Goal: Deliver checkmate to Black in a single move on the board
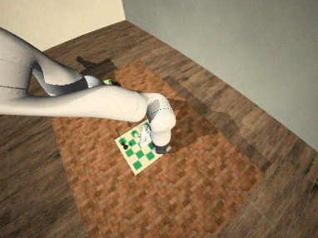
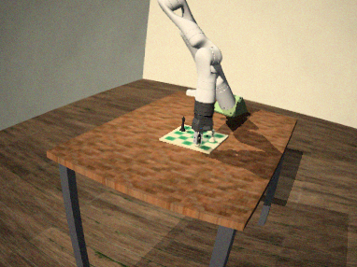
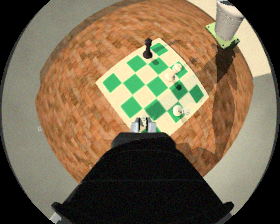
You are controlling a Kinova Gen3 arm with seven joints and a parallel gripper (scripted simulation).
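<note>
Now: the chessboard 80 mm behind my hand, 30 mm to the right of it and 30 mm below it. Round my hand: black piece 130 mm behind, 100 mm to the right.
</note>
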